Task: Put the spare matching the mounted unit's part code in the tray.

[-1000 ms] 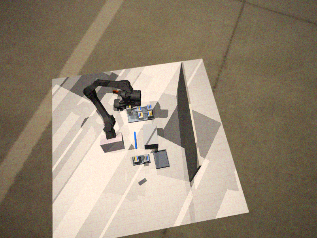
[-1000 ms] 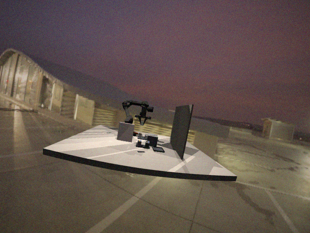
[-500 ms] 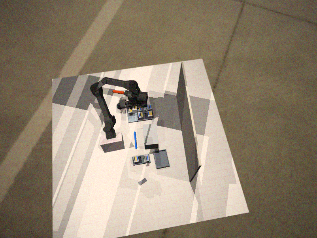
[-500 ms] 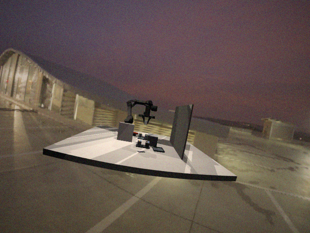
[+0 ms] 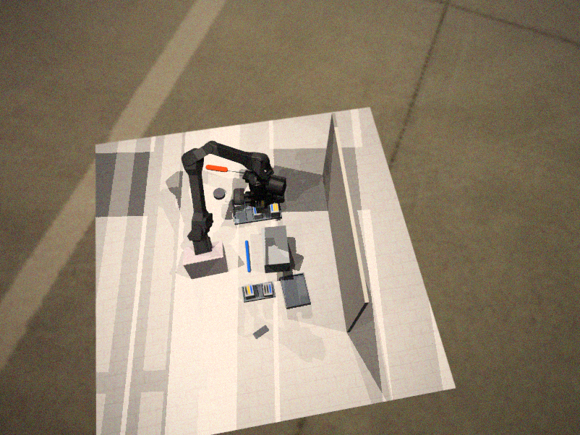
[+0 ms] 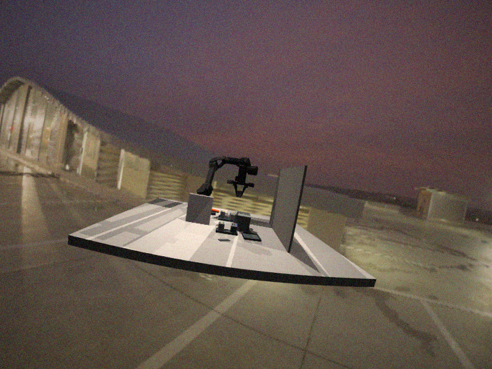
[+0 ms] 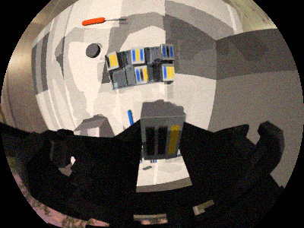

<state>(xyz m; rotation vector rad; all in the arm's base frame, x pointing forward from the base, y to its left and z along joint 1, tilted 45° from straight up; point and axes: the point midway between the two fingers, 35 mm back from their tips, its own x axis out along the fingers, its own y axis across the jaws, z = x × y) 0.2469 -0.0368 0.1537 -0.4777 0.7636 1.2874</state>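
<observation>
Now: the grey tray 30 cm to the right of my gripper tip, 20 cm below it and 5 cm ahead of it. Round my gripper tip: dark spare 2 cm above; then grey mounted unit 15 cm below, 12 cm to the right, 2 cm ahead; then blue pen 19 cm below, 11 cm to the right, 9 cm behind.
</observation>
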